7 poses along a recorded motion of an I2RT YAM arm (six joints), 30 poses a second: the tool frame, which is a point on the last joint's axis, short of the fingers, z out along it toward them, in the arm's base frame.
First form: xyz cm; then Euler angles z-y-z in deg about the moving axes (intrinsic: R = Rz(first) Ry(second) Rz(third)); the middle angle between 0 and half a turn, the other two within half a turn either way.
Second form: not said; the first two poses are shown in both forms.
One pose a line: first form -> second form
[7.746 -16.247 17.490 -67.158 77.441 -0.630] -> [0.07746 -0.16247 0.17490 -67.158 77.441 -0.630]
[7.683 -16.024 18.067 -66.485 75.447 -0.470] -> [0.07683 -0.16024 0.18067 -66.485 75.447 -0.470]
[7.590 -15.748 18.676 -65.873 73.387 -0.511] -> [0.07590 -0.15748 0.18676 -65.873 73.387 -0.511]
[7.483 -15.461 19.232 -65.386 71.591 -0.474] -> [0.07483 -0.15461 0.19232 -65.386 71.591 -0.474]
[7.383 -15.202 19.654 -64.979 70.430 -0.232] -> [0.07383 -0.15202 0.19654 -64.979 70.430 -0.232]
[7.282 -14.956 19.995 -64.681 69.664 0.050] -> [0.07282 -0.14956 0.19995 -64.681 69.664 0.050]
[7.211 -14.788 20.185 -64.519 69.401 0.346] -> [0.07211 -0.14788 0.20185 -64.519 69.401 0.346]
